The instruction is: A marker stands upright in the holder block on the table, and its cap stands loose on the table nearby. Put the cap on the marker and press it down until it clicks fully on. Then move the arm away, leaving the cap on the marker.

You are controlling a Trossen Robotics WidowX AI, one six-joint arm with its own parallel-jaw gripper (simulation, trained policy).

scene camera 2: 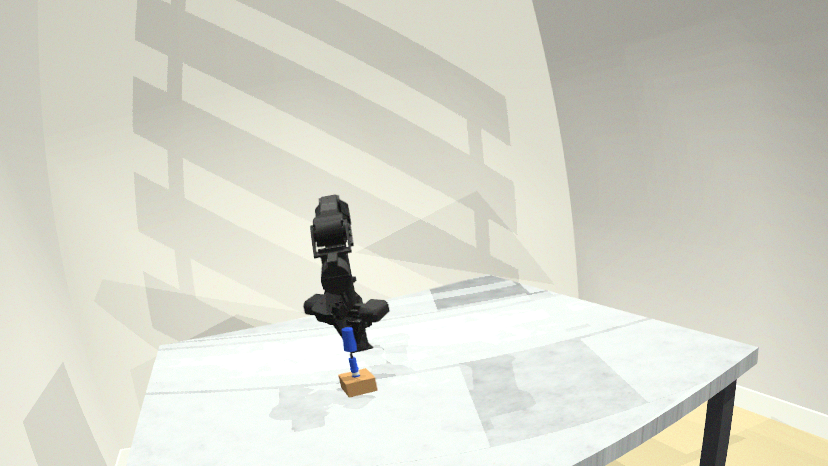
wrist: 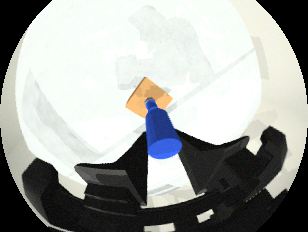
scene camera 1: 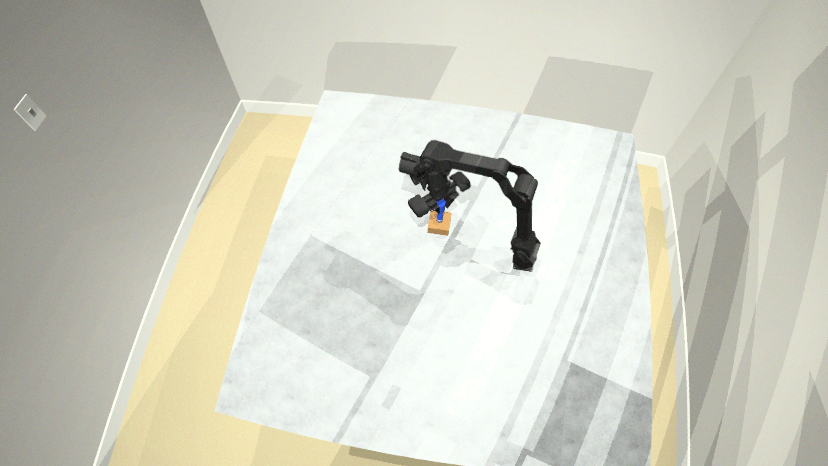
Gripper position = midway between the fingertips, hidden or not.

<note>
In view: the gripper (scene camera 2: 352,342) and a blue cap (wrist: 162,141).
The gripper is seen too in the wrist view (wrist: 159,133) and in scene camera 1 (scene camera 1: 442,209).
</note>
